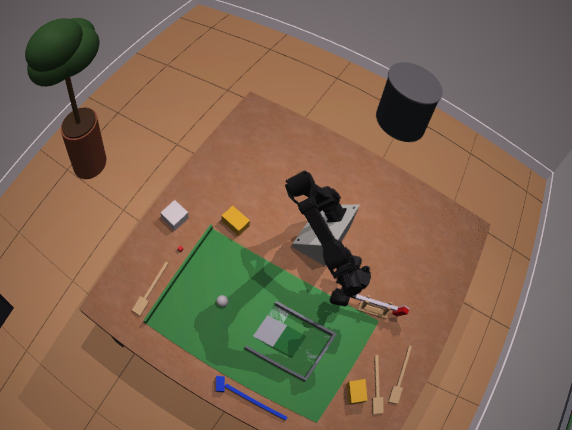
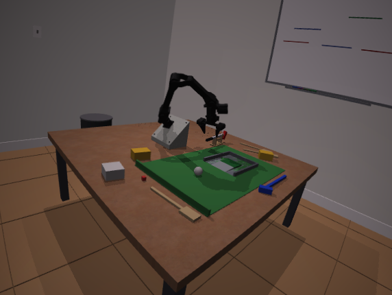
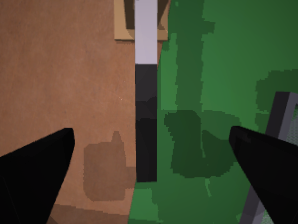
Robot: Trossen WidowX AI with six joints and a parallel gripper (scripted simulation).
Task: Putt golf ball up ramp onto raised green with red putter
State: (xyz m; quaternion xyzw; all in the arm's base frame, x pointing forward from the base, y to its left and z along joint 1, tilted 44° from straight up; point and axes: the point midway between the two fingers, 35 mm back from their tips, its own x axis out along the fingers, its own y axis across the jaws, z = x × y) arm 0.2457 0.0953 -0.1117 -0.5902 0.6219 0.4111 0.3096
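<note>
Now: gripper tip 11 cm to the right of the red putter, 3 cm above it and 2 cm past it. The rest, counted from my gripper tip: green mat: 23 cm ahead, 21 cm to the right, 9 cm below; white golf ball: 37 cm to the right, 22 cm ahead, 7 cm below; wooden rack: 13 cm to the left, 5 cm below, 2 cm behind.
</note>
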